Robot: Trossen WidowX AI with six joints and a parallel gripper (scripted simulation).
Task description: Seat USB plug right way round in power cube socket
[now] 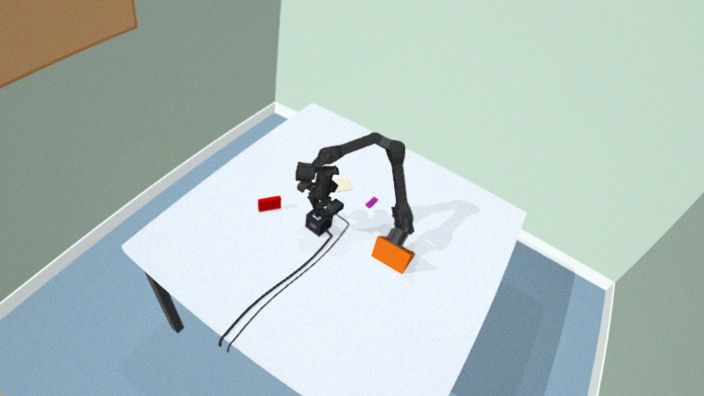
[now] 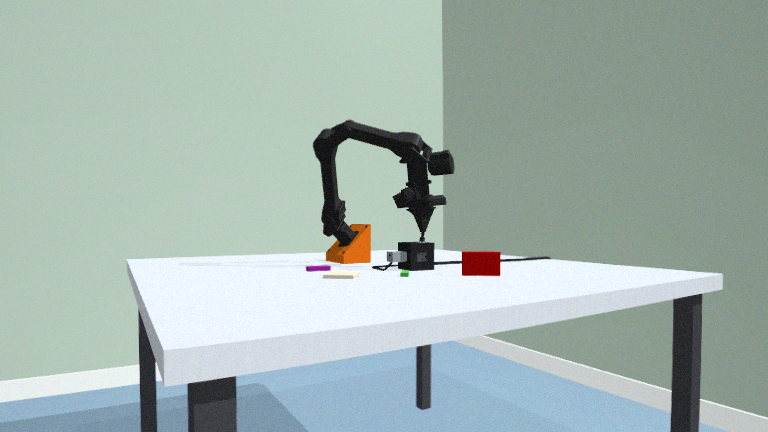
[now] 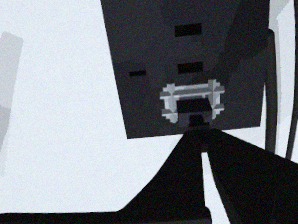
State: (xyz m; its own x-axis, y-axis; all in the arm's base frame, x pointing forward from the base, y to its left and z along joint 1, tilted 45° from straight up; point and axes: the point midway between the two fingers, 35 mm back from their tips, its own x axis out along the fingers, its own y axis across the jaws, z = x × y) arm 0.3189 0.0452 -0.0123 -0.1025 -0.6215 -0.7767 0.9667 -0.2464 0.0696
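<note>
Right now my gripper tip is 20 mm above the black USB plug. The rest, counted from my gripper tip: tile (290 mm to the right, 100 mm below, 20 mm ahead); green piece (150 mm to the right, 100 mm below, 90 mm ahead); red block (210 mm ahead, 80 mm below).
</note>
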